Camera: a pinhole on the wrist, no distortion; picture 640 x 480 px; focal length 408.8 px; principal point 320.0 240.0 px. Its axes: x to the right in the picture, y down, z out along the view. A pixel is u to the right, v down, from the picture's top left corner.
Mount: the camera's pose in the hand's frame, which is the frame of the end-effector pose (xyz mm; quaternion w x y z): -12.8 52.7 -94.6 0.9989 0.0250 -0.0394 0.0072
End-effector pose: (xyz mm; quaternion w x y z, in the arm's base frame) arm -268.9 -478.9 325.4 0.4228 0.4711 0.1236 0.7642
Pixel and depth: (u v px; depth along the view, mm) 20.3 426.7 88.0
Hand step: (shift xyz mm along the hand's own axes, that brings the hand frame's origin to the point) -84.7 87.6 -10.1
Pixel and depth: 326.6 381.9 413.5
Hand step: -40.9 175.2 324.7
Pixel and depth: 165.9 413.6 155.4
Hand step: -84.4 110.0 58.7
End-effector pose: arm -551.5 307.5 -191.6 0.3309 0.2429 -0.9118 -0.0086
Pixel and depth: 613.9 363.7 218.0
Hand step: 125.3 109.5 138.1
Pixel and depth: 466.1 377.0 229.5
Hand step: 49.7 118.9 144.2
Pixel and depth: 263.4 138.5 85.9
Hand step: -31.0 26.9 -11.1
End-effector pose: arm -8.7 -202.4 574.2 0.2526 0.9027 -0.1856 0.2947
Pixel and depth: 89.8 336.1 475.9
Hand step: -319.0 137.1 363.6
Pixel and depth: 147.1 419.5 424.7
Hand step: -228.2 215.2 323.3
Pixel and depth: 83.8 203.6 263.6
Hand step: -184.9 14.1 154.7
